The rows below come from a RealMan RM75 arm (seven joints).
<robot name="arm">
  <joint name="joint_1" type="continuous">
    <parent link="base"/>
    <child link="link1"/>
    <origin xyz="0 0 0.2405" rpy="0 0 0"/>
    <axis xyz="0 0 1"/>
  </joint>
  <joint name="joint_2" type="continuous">
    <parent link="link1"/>
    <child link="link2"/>
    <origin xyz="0 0 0" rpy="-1.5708 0 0"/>
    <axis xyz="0 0 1"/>
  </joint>
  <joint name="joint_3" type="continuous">
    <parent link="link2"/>
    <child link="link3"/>
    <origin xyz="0 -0.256 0" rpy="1.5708 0 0"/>
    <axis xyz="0 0 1"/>
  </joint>
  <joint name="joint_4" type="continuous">
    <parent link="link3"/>
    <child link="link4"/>
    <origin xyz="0 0 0" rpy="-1.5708 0 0"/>
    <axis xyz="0 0 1"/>
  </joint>
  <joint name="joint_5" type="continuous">
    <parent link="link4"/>
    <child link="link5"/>
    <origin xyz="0 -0.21 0" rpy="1.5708 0 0"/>
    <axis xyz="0 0 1"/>
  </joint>
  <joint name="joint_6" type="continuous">
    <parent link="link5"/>
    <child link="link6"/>
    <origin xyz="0 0 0" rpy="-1.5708 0 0"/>
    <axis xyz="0 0 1"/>
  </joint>
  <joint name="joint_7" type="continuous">
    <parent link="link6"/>
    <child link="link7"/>
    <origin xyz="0 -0.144 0" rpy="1.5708 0 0"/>
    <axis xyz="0 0 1"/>
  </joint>
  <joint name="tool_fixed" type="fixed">
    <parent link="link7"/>
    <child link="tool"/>
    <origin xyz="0 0 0" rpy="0 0 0"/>
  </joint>
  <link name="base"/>
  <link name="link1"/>
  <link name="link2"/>
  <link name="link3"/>
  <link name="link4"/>
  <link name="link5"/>
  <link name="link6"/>
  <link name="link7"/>
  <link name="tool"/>
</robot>
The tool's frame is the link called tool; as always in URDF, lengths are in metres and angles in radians. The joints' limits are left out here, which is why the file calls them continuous.
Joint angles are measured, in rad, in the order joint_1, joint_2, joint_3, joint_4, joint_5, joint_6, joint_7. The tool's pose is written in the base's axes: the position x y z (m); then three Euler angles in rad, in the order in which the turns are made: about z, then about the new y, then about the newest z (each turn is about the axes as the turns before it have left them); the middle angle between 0 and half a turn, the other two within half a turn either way. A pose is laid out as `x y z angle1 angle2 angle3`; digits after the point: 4 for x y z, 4 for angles.
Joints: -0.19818 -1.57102 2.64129 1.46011 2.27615 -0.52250 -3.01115
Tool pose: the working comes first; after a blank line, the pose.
Where each joint sits with the arm in this pose, in the base's axes (m; each line is computed from the numbers above, not from the rounded line before):
joint_1: 0.0000 0.0000 0.2405
joint_2: 0.0000 0.0000 0.2405
joint_3: -0.2510 0.0504 0.2404
joint_4: -0.2510 0.0504 0.2404
joint_5: -0.2540 0.1531 0.0573
joint_6: -0.2540 0.1531 0.0573
joint_7: -0.2004 0.2545 -0.0298
the tool: -0.2004 0.2545 -0.0298

-0.2004 0.2545 -0.0298 1.0849 2.2203 -2.5072
